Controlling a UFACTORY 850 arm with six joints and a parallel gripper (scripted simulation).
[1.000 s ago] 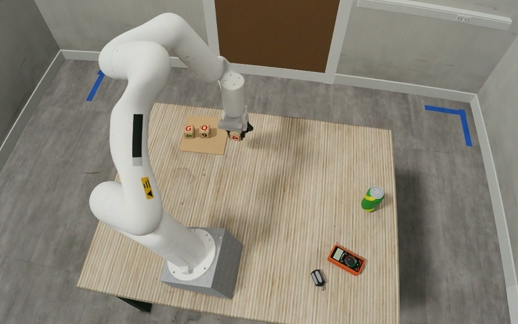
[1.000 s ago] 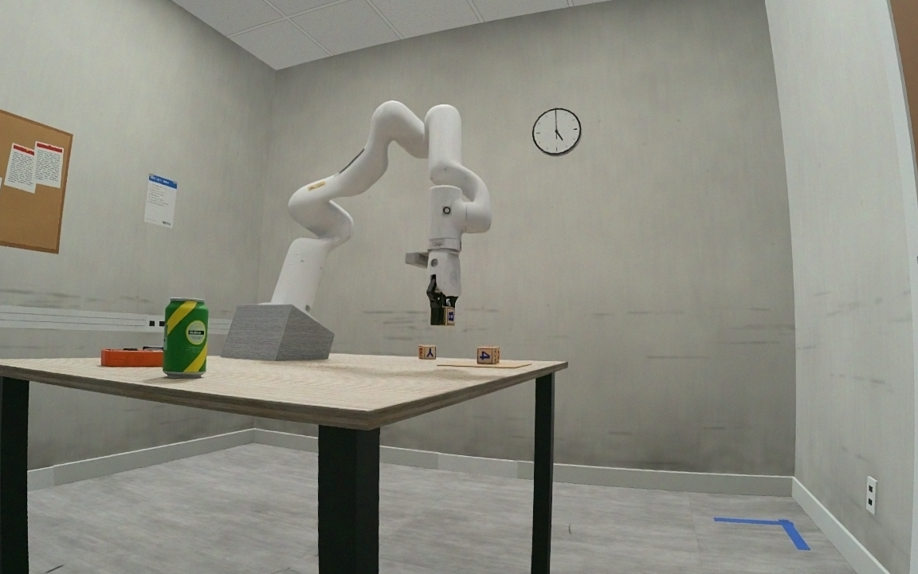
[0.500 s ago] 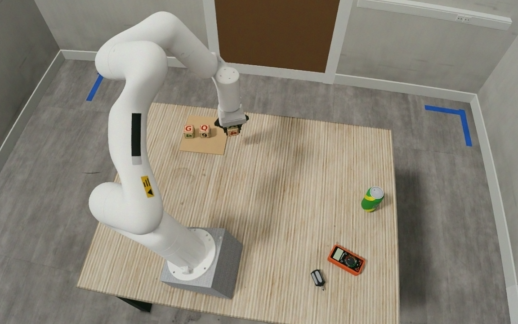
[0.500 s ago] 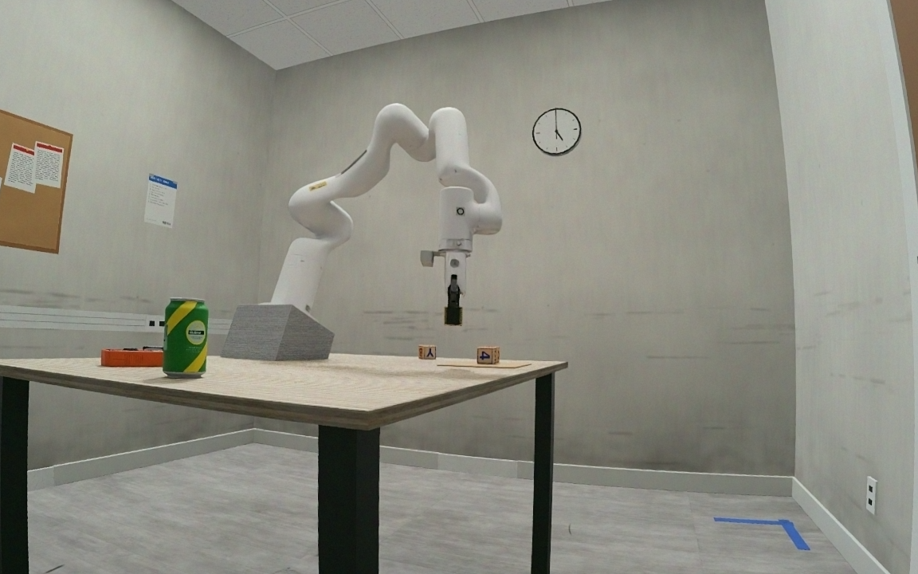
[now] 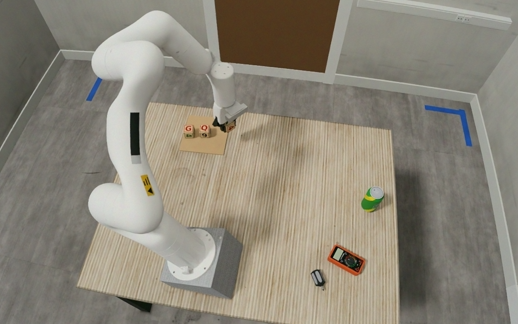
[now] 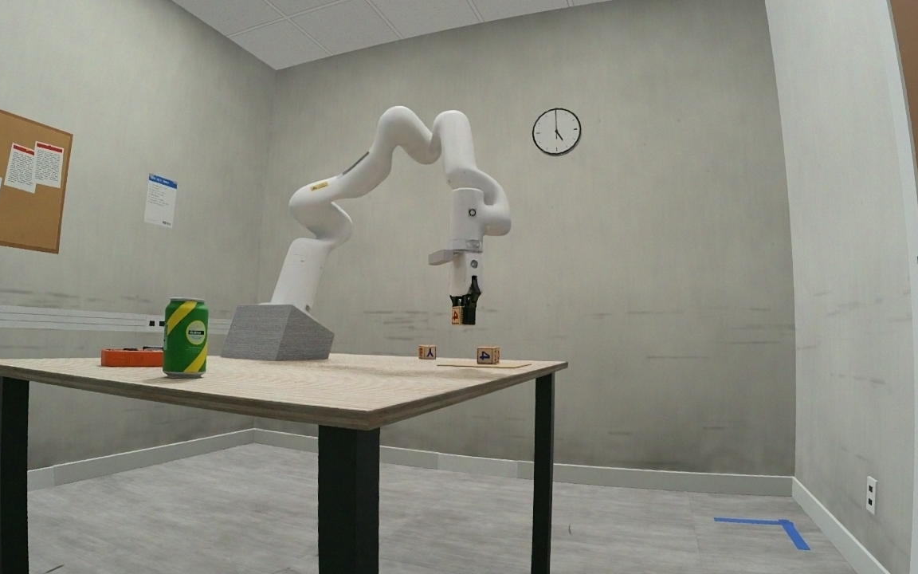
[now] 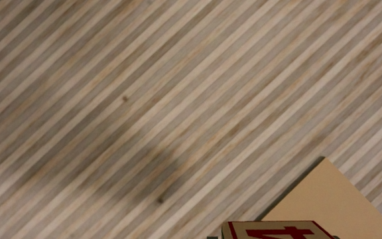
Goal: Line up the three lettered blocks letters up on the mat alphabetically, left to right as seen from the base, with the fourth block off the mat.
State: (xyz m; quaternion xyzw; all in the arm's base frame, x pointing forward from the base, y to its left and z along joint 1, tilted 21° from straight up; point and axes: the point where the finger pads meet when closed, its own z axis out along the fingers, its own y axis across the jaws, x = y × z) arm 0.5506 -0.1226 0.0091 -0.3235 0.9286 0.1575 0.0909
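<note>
Now: hand 40 mm short of the Q block, 110 mm to the right of it and 100 mm above it. From my hand the other things lie so: G block (40 mm ahead, 180 mm to the left, 100 mm below); then tan mat (40 mm ahead, 110 mm to the left, 120 mm below); then X block (right at my hand).
</note>
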